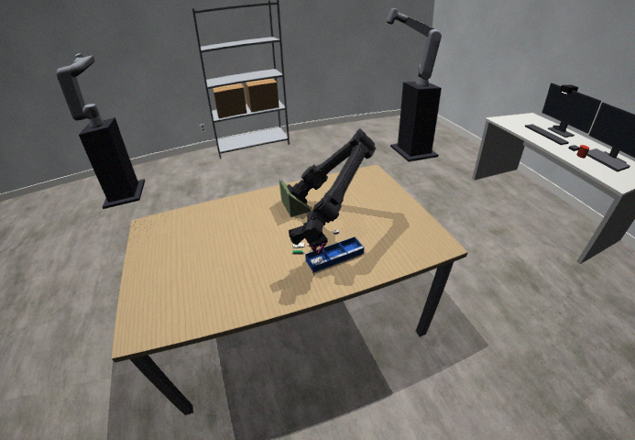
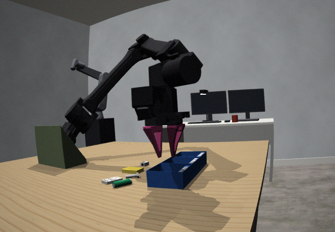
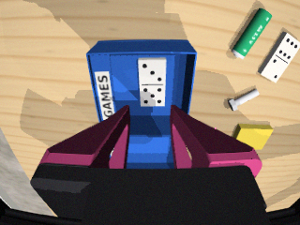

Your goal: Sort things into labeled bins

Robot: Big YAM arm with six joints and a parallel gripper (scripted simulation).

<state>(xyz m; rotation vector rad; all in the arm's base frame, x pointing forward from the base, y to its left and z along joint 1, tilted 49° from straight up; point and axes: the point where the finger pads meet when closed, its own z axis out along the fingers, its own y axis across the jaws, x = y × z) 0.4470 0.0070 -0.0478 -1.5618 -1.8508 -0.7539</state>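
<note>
The green battery is 9 cm behind my hand, 6 cm to the right of it and 6 cm below it. Round my hand: blue three-part bin: 9 cm to the left, 5 cm below; then bolt: 10 cm behind, 1 cm to the left, 7 cm below; then yellow block: 15 cm behind, 7 cm to the left, 7 cm below.
</note>
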